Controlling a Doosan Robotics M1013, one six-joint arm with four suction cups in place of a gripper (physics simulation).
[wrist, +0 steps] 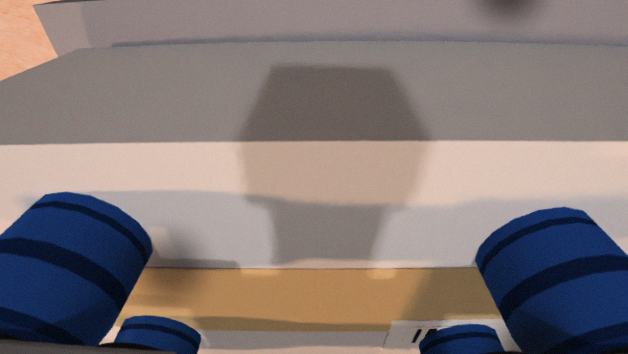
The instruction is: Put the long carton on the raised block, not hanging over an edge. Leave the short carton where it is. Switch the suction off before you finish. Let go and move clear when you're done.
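Frame: origin at the arm's base, x right, y ahead, z up, level; millimetres.
Where they show: hand at its tool point: [312,273].
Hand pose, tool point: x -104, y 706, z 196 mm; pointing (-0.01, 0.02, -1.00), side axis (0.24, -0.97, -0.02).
Note:
After its pixels a point has its place.
The long carton [150,167] {x -54, y 762, z 210 mm} spans the wrist view from side to side. It has a pale top, a grey far side and a tan tape strip along the top. My gripper [312,295] {x -104, y 706, z 196 mm} has its four blue suction cups against the carton's top and is shut on it. The undersides of the cups are hidden. A grey surface, which looks like the raised block [300,21] {x -30, y 737, z 103 mm}, shows beyond the carton's far side, with a thin dark shadow line along the carton's lower edge. Whether the carton touches it, and where its ends lie, I cannot tell. The short carton does not show.
An orange-brown wooden surface [17,37] {x -135, y 1009, z -17 mm} shows at the upper left, past the grey surface's left edge. A white label [400,334] {x -121, y 660, z 208 mm} with black marks lies on the carton near the lower right cups. A dark round shadow falls on the grey surface at the top right.

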